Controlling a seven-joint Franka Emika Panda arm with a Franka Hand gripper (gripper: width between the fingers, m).
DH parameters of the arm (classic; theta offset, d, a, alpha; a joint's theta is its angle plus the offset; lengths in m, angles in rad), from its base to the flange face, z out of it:
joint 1: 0 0.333 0 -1.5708
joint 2: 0 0 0 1.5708
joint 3: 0 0.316 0.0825 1.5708
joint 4: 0 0 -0.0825 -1.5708
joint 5: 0 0.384 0 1.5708
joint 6: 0 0 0.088 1.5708
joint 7: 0 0.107 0 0
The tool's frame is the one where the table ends.
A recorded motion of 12 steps. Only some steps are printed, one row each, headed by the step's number.
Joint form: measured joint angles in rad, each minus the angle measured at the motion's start. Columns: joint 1, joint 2, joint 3, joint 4, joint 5, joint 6, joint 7.
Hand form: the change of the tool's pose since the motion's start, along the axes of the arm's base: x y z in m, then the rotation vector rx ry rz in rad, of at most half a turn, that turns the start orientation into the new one. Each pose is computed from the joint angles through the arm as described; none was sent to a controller.
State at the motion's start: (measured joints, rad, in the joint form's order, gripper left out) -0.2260 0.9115 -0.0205 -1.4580 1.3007 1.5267 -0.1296
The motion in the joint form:
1: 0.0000 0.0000 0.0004 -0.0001 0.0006 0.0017 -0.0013
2: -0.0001 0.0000 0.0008 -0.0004 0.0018 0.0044 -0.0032
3: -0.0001 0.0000 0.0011 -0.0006 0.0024 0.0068 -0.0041
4: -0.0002 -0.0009 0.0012 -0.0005 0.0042 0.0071 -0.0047
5: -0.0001 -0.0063 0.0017 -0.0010 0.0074 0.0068 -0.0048
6: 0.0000 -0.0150 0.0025 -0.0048 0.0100 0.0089 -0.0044
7: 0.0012 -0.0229 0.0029 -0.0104 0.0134 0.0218 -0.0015
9: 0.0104 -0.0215 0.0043 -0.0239 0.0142 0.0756 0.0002
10: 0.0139 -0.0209 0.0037 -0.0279 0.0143 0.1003 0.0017
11: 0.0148 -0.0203 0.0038 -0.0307 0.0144 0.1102 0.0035
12: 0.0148 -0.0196 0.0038 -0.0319 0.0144 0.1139 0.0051
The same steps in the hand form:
1: 0.0002 0.0001 -0.0001 -0.0005 -0.0015 -0.0011
2: 0.0004 0.0000 -0.0002 -0.0014 -0.0037 -0.0033
3: 0.0006 -0.0001 -0.0004 -0.0025 -0.0048 -0.0050
4: 0.0009 -0.0002 0.0004 -0.0016 -0.0067 -0.0064
5: 0.0019 0.0001 0.0041 0.0001 -0.0122 -0.0081
6: 0.0027 0.0003 0.0086 -0.0001 -0.0174 -0.0109
7: 0.0036 0.0001 0.0113 -0.0073 -0.0188 -0.0211
9: 0.0037 0.0024 0.0024 -0.0420 -0.0085 -0.0481
10: 0.0043 0.0020 -0.0010 -0.0596 -0.0051 -0.0618
11: 0.0040 0.0018 -0.0029 -0.0660 -0.0010 -0.0678
12: 0.0038 0.0015 -0.0041 -0.0683 0.0020 -0.0705

